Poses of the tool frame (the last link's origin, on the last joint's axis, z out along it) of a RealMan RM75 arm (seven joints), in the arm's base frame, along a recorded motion.
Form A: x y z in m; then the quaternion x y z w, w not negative.
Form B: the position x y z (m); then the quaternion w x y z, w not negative. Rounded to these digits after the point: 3 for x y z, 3 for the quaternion.
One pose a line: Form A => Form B
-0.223 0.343 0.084 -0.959 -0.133 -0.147 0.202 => -0.223 0.343 0.084 0.202 -0.959 -0.133 -0.147
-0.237 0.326 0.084 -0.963 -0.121 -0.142 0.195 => -0.237 0.326 0.084 0.195 -0.963 -0.121 -0.142
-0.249 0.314 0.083 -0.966 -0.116 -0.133 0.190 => -0.249 0.314 0.083 0.190 -0.966 -0.116 -0.133
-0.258 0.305 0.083 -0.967 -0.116 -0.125 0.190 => -0.258 0.305 0.083 0.190 -0.967 -0.116 -0.125
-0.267 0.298 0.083 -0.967 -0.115 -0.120 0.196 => -0.267 0.298 0.083 0.196 -0.967 -0.115 -0.120
